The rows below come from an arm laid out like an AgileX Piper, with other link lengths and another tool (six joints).
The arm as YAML. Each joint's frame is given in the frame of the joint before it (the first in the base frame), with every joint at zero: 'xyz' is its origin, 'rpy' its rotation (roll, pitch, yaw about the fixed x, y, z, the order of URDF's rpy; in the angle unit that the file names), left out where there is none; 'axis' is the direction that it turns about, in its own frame. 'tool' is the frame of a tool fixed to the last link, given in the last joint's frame.
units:
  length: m
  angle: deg
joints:
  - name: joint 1
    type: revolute
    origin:
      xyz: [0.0, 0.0, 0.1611]
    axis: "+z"
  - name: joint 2
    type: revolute
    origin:
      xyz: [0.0, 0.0, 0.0]
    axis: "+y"
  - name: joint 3
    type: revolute
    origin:
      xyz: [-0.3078, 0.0, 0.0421]
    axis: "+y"
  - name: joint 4
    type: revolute
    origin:
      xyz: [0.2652, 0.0, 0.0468]
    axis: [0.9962, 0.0, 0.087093]
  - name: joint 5
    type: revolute
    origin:
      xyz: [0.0, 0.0, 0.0]
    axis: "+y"
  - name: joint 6
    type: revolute
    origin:
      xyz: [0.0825, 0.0, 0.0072]
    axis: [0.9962, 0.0, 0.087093]
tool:
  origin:
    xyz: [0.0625, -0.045, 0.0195]
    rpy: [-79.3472, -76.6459, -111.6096]
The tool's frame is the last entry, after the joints.
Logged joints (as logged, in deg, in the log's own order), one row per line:
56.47, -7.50, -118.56, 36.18, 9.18, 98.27
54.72, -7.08, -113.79, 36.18, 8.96, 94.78
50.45, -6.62, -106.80, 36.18, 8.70, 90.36
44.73, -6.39, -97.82, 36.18, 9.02, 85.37
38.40, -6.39, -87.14, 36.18, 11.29, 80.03
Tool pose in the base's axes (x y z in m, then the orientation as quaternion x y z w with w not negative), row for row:
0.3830, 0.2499, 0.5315, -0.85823, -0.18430, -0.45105, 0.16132
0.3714, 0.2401, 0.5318, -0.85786, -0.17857, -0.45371, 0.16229
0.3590, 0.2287, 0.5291, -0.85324, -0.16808, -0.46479, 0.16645
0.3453, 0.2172, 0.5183, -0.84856, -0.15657, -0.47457, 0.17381
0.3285, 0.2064, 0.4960, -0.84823, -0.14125, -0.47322, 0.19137
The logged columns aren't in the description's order. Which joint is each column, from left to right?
Columns, left to right: joint 5, joint 6, joint 3, joint 1, joint 4, joint 2.
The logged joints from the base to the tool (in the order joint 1, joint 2, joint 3, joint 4, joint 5, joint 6), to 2 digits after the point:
36.18, 98.27, -118.56, 9.18, 56.47, -7.50
36.18, 94.78, -113.79, 8.96, 54.72, -7.08
36.18, 90.36, -106.80, 8.70, 50.45, -6.62
36.18, 85.37, -97.82, 9.02, 44.73, -6.39
36.18, 80.03, -87.14, 11.29, 38.40, -6.39

